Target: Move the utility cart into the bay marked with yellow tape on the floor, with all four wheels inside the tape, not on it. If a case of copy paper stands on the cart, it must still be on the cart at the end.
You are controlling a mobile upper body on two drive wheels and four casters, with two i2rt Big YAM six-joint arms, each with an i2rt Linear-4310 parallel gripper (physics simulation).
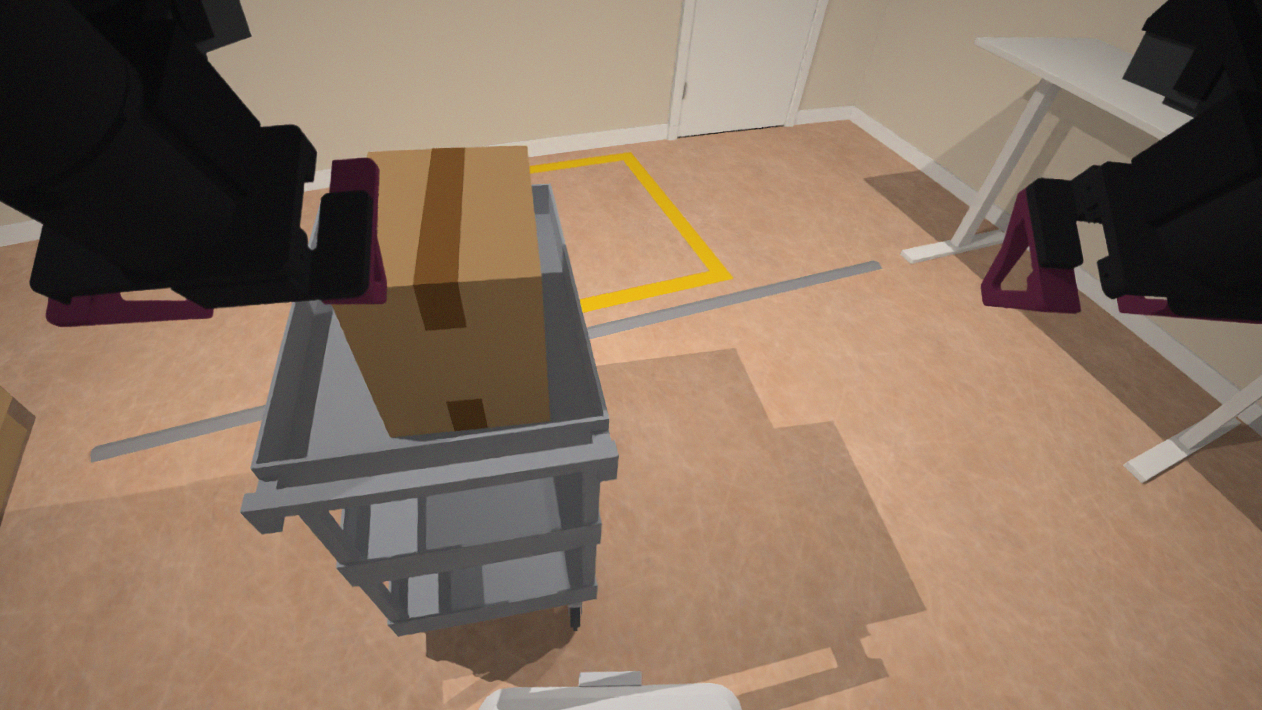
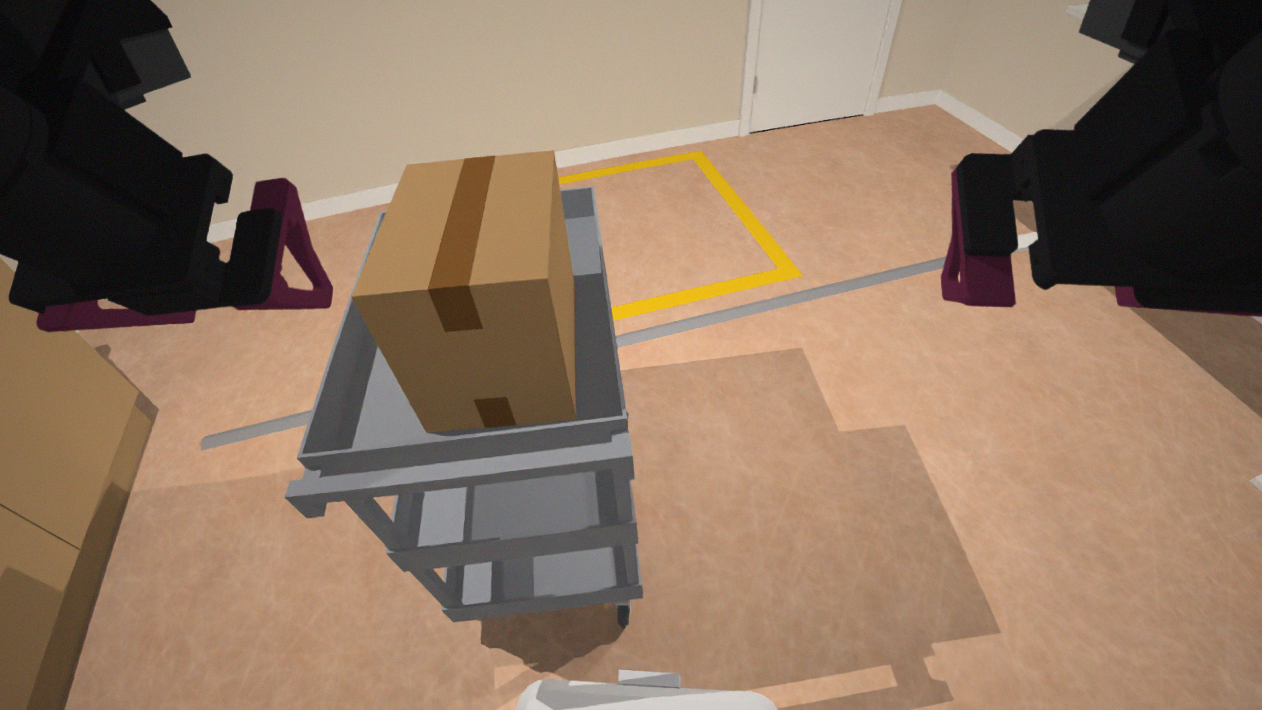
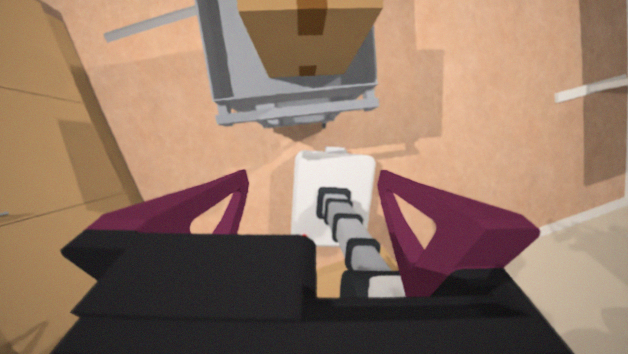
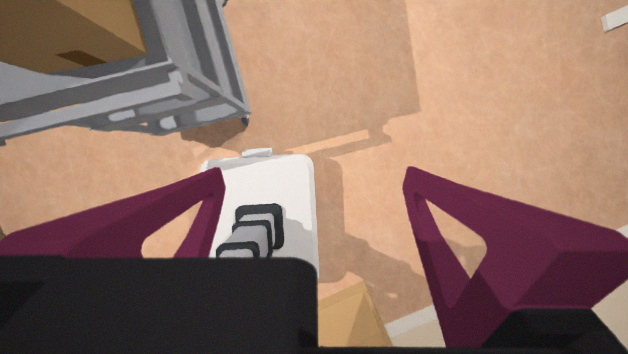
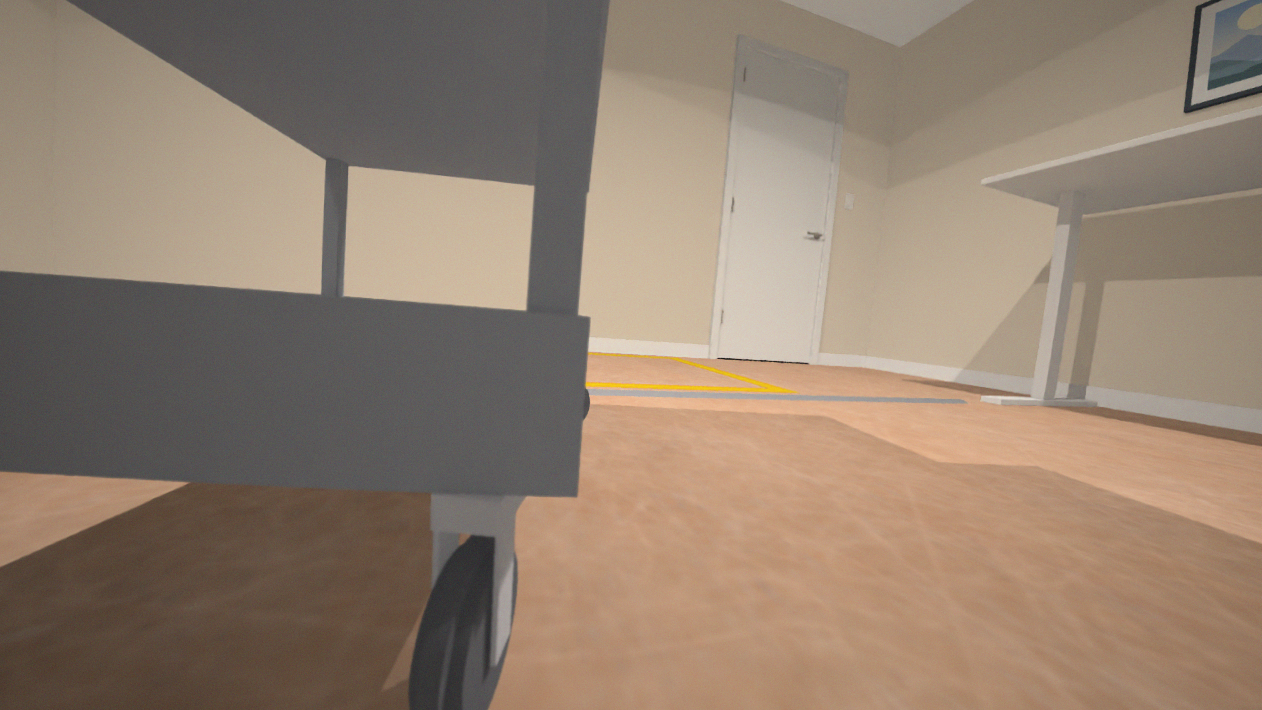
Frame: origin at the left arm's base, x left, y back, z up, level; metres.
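Seen in the pictures: left gripper, fingertip midpoint: (image 1: pixel 296 299) (image 2: pixel 259 305) (image 3: pixel 313 177); right gripper, fingertip midpoint: (image 1: pixel 1053 299) (image 2: pixel 1031 291) (image 4: pixel 313 177).
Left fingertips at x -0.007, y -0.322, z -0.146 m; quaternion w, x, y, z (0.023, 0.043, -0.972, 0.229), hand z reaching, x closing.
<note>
A point is followed by its place in that frame.
The grey utility cart (image 1: pixel 441 476) @(z -0.546, x 0.009, y -0.442 m) (image 2: pixel 476 475) @(z -0.547, x -0.012, y -0.436 m) (image 3: pixel 300 110) @(z -0.546, x 0.012, y -0.443 m) (image 5: pixel 291 388) @(z -1.233, x -0.068, y -0.507 m) stands ahead, slightly left of centre, its handle end facing me. A taped cardboard case (image 1: pixel 503 353) @(z -0.460, x -0.061, y -0.569 m) (image 2: pixel 507 362) @(z -0.474, x -0.040, y -0.566 m) (image 3: pixel 310 47) @(z -0.454, x -0.002, y -0.561 m) (image 4: pixel 75 30) @(z -0.485, x -0.073, y -0.571 m) stands upright on its top tray. The yellow tape bay (image 1: pixel 653 291) @(z -1.410, x -0.430, y -1.793 m) (image 2: pixel 697 293) @(z -1.409, x -0.345, y -1.773 m) (image 5: pixel 767 388) @(z -1.407, x -0.673, y -1.920 m) lies beyond the cart; its left part is hidden. My left gripper (image 1: pixel 238 304) (image 2: pixel 220 309) @(z -0.146, x -0.007, y -0.322 m) (image 3: pixel 313 177) @(z -0.146, x -0.007, y -0.322 m) is open and empty, raised on the cart's near left side. My right gripper (image 1: pixel 1098 304) (image 2: pixel 1067 295) @(z -0.139, x -0.461, y -0.334 m) (image 4: pixel 313 177) @(z -0.139, x -0.461, y -0.334 m) is open and empty, right of the cart.
A low grey floor strip (image 1: pixel 741 296) @(z -1.399, x -0.791, y -1.767 m) (image 2: pixel 776 302) @(z -1.399, x -0.651, y -1.715 m) runs across, in front of the bay. Wooden furniture (image 2: pixel 61 423) @(z -1.051, x 1.482, y -0.797 m) (image 3: pixel 45 150) @(z -0.968, x 1.269, y -0.238 m) stands at the left. A white desk (image 1: pixel 1076 66) @(z -0.460, x -1.878, y -2.012 m) (image 5: pixel 1147 167) @(z -0.485, x -1.947, y -1.888 m) is at the right. A door (image 1: pixel 741 61) @(z -0.986, x -0.985, y -3.293 m) (image 2: pixel 816 61) @(z -1.045, x -1.007, y -3.300 m) (image 5: pixel 776 211) @(z -0.370, x -0.988, y -3.293 m) is in the far wall.
</note>
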